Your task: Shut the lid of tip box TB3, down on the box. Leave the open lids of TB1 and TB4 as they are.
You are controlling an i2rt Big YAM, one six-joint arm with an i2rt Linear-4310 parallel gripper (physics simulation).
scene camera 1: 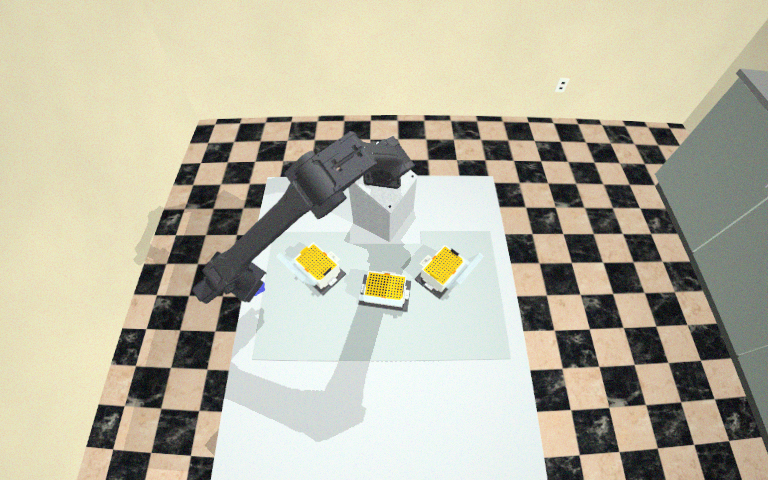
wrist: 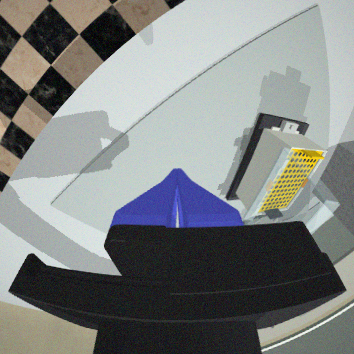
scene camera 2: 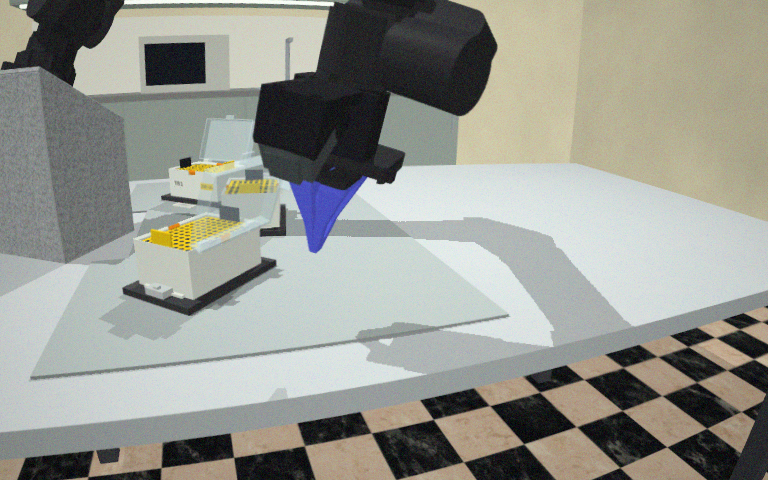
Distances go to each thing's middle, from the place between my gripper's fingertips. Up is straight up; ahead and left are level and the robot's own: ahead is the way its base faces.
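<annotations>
Relative to the yellow rack (scene camera 2: pixel 179 238), my gripper is 10 cm past it, 15 cm to the right of it and 1 cm above it.
</annotations>
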